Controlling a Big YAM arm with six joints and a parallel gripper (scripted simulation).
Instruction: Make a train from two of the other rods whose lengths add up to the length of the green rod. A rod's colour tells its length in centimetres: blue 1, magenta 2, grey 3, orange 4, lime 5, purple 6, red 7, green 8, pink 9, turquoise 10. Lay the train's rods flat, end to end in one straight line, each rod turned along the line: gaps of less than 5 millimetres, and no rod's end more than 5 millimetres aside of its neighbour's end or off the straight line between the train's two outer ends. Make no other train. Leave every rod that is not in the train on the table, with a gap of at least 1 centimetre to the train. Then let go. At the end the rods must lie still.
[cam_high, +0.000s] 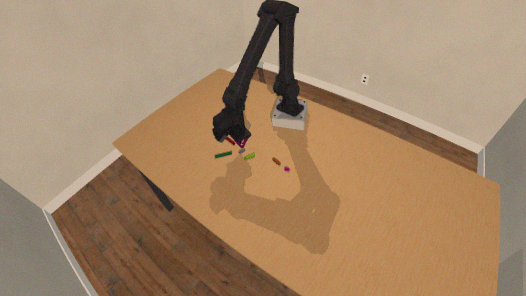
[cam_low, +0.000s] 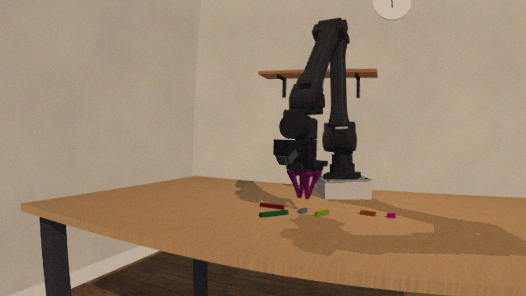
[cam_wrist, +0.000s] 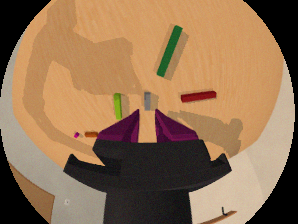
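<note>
My hand is 40 mm above the grey rod. Round my hand: lime rod 50 mm to the left, 40 mm below; green rod 70 mm ahead, 50 mm to the right, 40 mm below; red rod 90 mm to the right, 40 mm below, 10 mm behind.
</note>
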